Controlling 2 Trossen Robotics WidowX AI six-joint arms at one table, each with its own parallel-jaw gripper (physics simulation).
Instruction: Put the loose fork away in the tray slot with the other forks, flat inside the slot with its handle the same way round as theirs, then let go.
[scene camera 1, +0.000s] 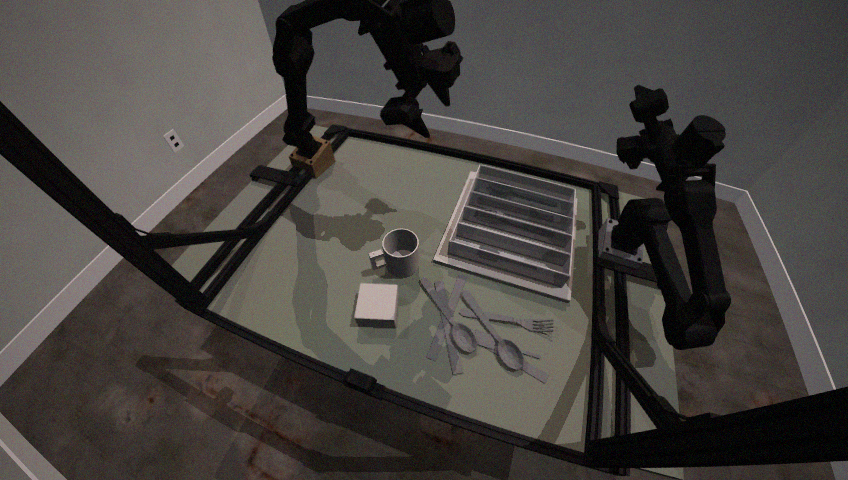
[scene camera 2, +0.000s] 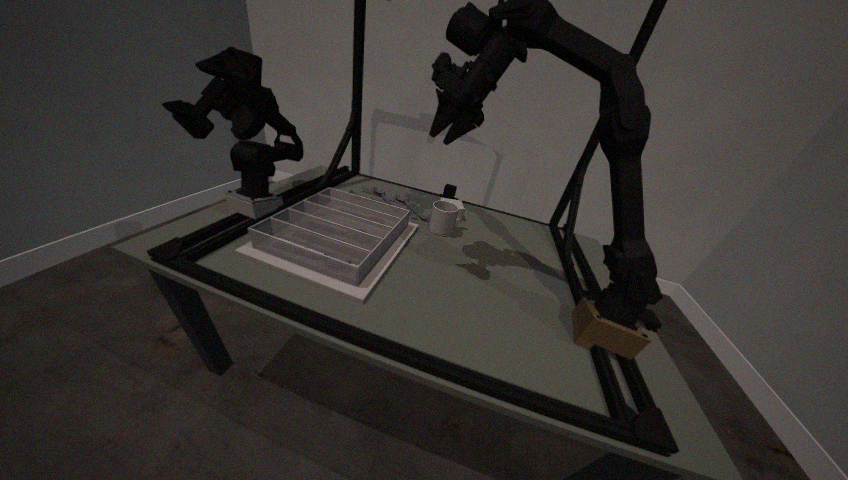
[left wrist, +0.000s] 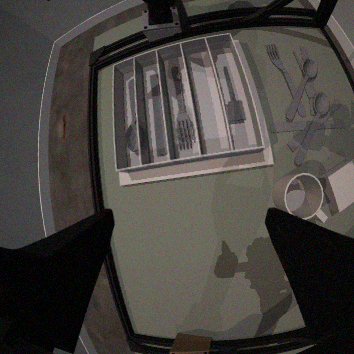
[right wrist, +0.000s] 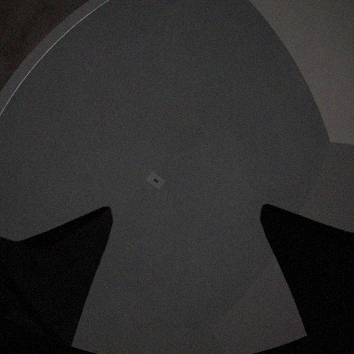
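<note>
The loose fork (scene camera 1: 526, 322) (left wrist: 279, 63) lies on the table in a pile of cutlery, tines to the right in scene camera 1 and at the top in the left wrist view; a spoon's handle crosses its handle. The tray (scene camera 1: 505, 277) (scene camera 2: 303, 271) (left wrist: 195, 170) has several slots. Its middle slot holds forks (left wrist: 184, 127), tines toward the bottom of the left wrist view, handles toward the top; their number is unclear. My left gripper (scene camera 1: 437, 120) (scene camera 2: 440, 139) (left wrist: 192, 217) is open and empty, high above the table. My right gripper (scene camera 2: 181, 83) (right wrist: 187, 214) is open and empty, pointing at the wall.
Two loose spoons (scene camera 1: 509, 355) (left wrist: 310, 69) and several flat utensils overlap beside the fork. A mug (scene camera 1: 401, 261) (scene camera 2: 443, 220) and a white box (scene camera 1: 376, 302) (left wrist: 342, 187) stand near the pile. Other tray slots hold a spoon (left wrist: 132, 137) and a spatula-like utensil (left wrist: 235, 111).
</note>
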